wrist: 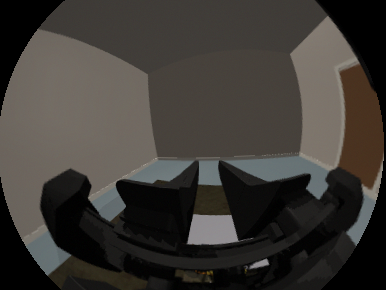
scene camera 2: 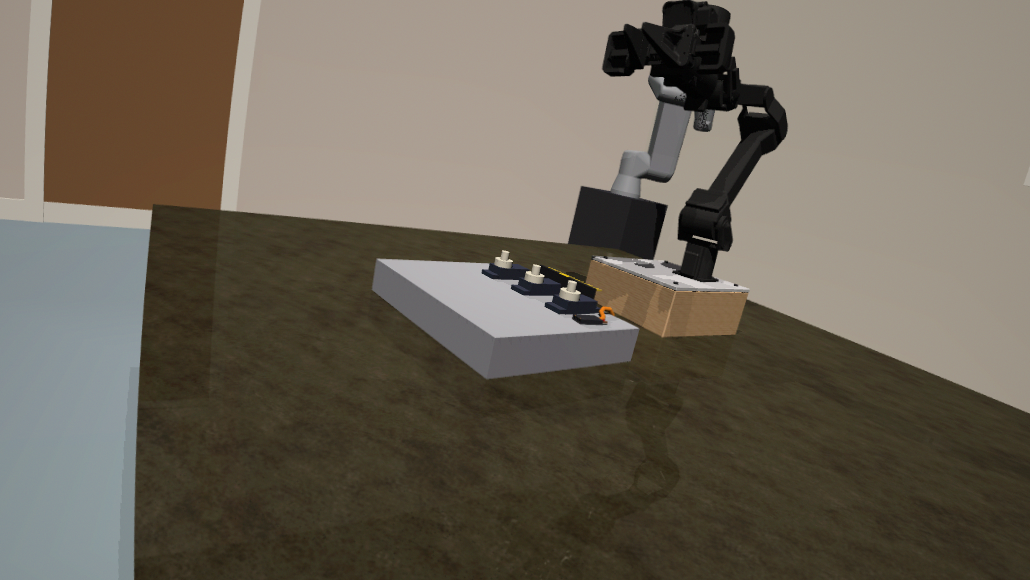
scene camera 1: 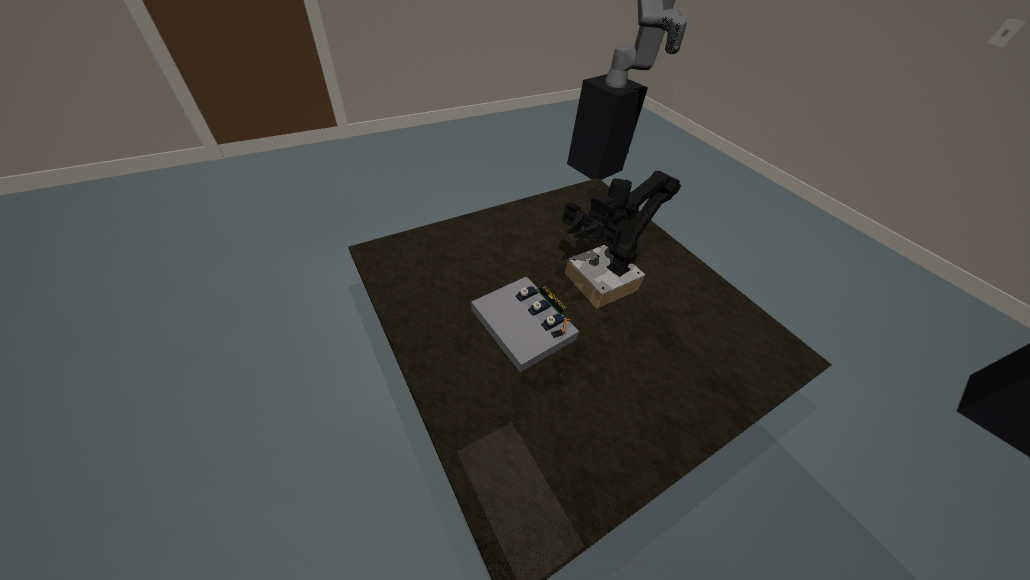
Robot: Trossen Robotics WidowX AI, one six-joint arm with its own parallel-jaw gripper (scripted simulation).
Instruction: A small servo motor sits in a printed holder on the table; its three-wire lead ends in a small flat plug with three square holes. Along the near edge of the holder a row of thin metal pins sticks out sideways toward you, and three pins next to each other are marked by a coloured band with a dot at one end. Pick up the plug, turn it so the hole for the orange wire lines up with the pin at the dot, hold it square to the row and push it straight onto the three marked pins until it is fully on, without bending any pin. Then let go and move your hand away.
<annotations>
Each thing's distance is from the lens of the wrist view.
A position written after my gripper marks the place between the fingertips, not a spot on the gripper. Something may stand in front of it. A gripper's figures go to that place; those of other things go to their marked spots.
my gripper [wrist: 208,164]: 0.10 m
grey printed holder [wrist: 209,229]: 0.47 m
</annotations>
